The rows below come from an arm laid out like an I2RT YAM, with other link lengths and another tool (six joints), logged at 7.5 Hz.
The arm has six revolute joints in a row. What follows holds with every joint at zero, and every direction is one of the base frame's. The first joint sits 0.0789 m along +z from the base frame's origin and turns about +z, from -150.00 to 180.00 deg. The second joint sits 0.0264 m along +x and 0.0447 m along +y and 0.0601 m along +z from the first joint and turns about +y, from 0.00 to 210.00 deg. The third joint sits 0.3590 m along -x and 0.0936 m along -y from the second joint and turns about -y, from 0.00 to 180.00 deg. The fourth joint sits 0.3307 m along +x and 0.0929 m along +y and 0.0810 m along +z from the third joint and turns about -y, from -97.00 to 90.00 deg. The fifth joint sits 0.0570 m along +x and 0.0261 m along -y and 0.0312 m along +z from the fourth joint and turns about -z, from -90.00 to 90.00 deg. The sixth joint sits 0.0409 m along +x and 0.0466 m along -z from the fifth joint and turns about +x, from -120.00 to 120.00 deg. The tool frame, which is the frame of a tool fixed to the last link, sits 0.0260 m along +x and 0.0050 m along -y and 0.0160 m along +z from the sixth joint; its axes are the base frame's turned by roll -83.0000, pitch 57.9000 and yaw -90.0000 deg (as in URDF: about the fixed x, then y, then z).
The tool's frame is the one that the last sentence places.
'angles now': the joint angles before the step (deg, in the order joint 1, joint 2, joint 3, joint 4, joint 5, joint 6). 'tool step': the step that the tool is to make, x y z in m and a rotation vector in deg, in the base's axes. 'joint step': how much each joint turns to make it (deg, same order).
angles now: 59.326, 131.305, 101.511, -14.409, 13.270, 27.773
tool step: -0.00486, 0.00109, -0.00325, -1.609, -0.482, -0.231
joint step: 0.527, 0.179, -0.085, -0.795, 1.405, -0.351
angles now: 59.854, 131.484, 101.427, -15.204, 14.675, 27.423
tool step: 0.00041, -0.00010, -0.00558, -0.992, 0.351, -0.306
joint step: -0.001, 0.528, 0.174, -0.702, 0.352, 0.086
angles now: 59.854, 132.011, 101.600, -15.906, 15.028, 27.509
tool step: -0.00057, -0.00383, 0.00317, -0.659, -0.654, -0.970
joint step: 0.000, -0.611, -0.522, -0.354, 1.318, 0.088
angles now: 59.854, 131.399, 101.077, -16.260, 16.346, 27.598
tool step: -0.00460, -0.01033, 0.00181, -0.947, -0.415, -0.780
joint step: 0.000, -1.757, -2.630, 0.263, 1.142, -0.001
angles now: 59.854, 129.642, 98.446, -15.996, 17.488, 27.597
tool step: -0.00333, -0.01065, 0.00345, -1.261, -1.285, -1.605
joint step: 0.000, -1.671, -2.291, 0.175, 2.370, 0.001
